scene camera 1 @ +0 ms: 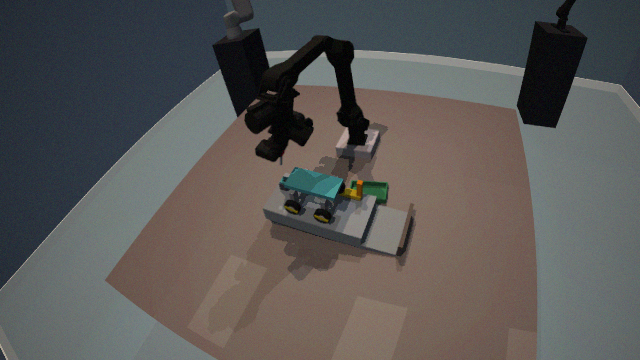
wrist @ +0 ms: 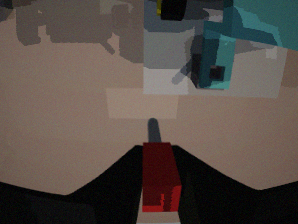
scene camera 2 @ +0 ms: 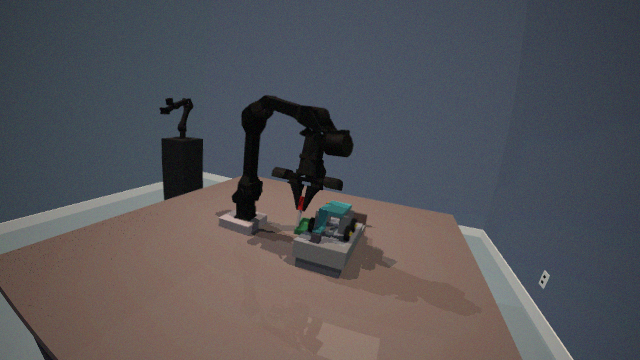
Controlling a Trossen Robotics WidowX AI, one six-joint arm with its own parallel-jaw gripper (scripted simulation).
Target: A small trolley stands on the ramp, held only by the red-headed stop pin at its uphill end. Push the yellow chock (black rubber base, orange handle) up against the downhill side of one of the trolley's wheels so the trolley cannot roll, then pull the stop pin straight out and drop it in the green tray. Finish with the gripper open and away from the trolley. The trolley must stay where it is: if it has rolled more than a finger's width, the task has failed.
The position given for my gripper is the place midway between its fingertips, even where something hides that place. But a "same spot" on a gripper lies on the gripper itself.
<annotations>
my gripper: scene camera 1 280, 154; wrist; scene camera 2
same spot on my gripper: (wrist: 119, 187) = (scene camera 2: 301, 193)
</annotations>
